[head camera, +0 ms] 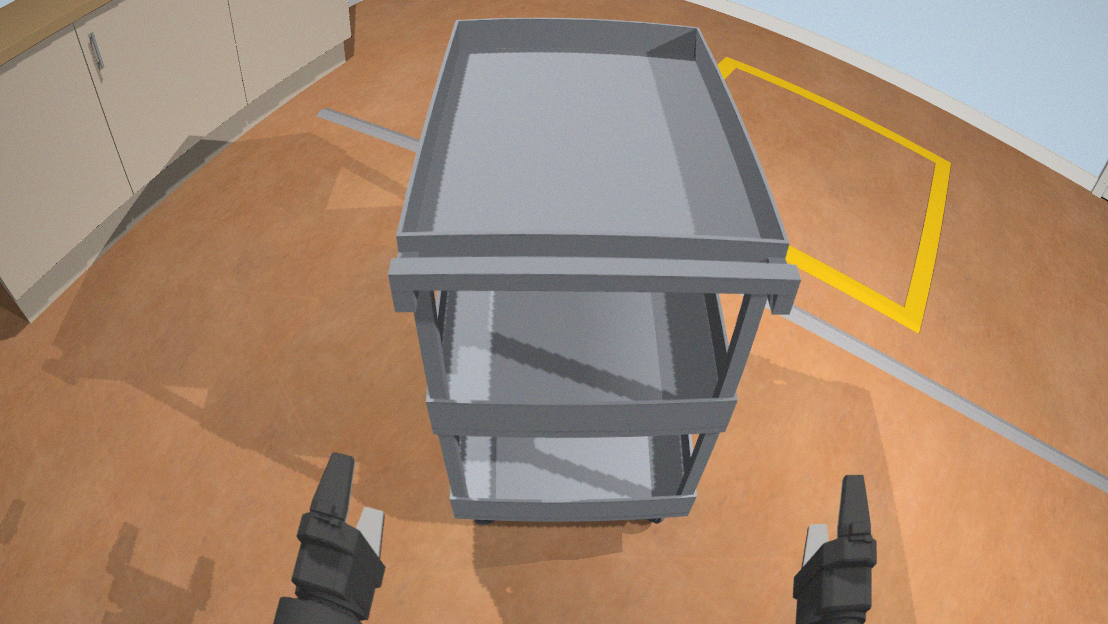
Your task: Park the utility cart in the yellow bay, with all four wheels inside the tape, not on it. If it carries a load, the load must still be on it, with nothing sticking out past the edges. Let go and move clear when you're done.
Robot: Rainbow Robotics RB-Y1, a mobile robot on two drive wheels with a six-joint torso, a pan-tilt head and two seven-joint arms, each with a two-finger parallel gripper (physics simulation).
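Places are measured from the robot's base along level axes (x ahead, y left, z up), in metres.
Where they show: left gripper, between the fingertips: point(360, 485); right gripper, between the fingertips: point(834, 502).
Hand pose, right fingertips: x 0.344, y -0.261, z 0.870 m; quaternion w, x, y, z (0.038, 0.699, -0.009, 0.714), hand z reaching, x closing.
Note:
After its pixels a point has its place.
The grey three-shelf utility cart point(593, 265) @(x 0.630, y -0.021, z 0.865 m) stands upright in the middle of the head camera view, its handle bar facing me and its visible shelves bare. Two small dark wheels show partly under its bottom shelf; the others are hidden. The yellow bay point(928, 232) @(x 1.820, y -1.276, z 0.002 m) is taped on the floor at the right, beyond the cart, which hides part of its left side. My left gripper point(357, 484) @(x 0.342, y 0.171, z 0.869 m) is open and empty, low at the left of the cart. My right gripper point(835, 502) @(x 0.344, y -0.261, z 0.870 m) is open and empty, low at the right. Both are apart from the handle.
A grey floor strip point(930, 387) @(x 1.119, y -1.042, z 0.012 m) runs diagonally across the floor, passing behind the cart on this side of the bay. Beige cabinets point(162, 93) @(x 1.829, y 1.448, z 0.439 m) with a wooden top stand at the upper left. A light blue wall point(969, 69) @(x 2.819, y -1.877, z 0.282 m) with a pale baseboard rises beyond the bay.

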